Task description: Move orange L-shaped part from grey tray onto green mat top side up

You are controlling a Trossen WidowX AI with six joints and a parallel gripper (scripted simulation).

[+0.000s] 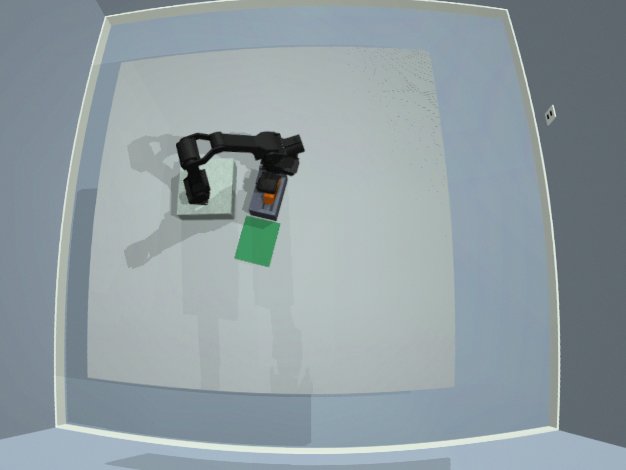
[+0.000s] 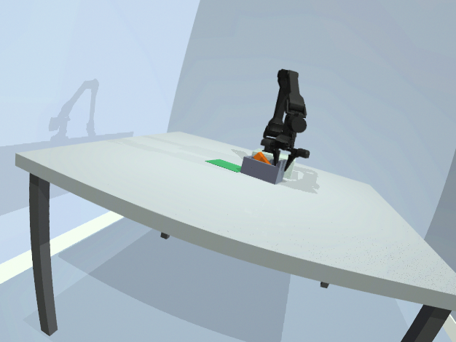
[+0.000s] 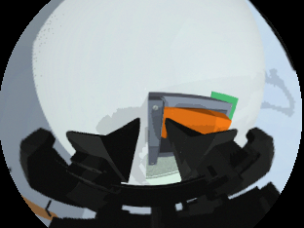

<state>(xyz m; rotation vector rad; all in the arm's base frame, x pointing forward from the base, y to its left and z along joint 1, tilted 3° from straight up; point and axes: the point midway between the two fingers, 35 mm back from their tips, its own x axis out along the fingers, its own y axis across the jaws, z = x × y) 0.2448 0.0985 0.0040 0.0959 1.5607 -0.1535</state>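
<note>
The orange L-shaped part lies 20 mm behind my gripper tip, 40 mm to the right of it and 10 mm below it. Also, from my gripper tip: green mat (40 mm behind, 220 mm to the right, 70 mm below).
</note>
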